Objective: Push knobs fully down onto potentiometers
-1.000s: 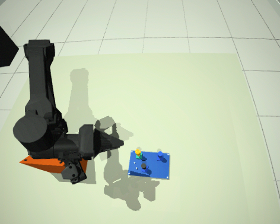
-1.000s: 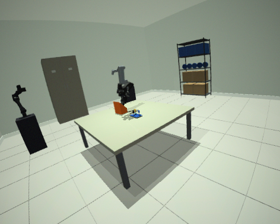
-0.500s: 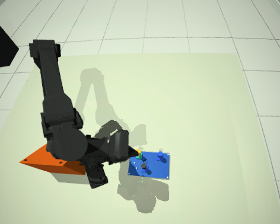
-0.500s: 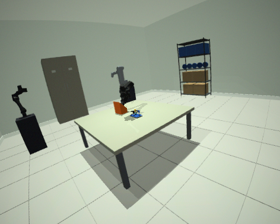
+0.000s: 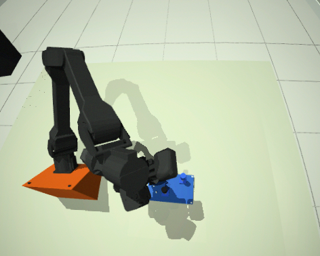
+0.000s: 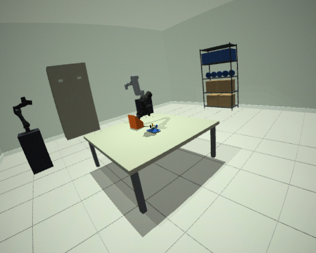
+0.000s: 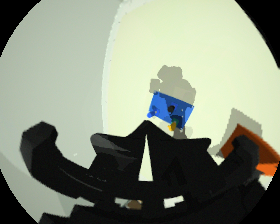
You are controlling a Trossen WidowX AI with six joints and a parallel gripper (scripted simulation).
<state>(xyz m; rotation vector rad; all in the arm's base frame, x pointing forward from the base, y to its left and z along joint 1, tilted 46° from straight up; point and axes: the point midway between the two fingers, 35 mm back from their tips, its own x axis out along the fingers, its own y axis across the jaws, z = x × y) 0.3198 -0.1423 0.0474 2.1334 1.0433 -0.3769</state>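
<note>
My gripper tip is now 12 cm above the yellow knob, 5 cm to the right of it and 3 cm past it. The rest, counted from my gripper tip: black knob (13 cm below, 1 cm behind).
</note>
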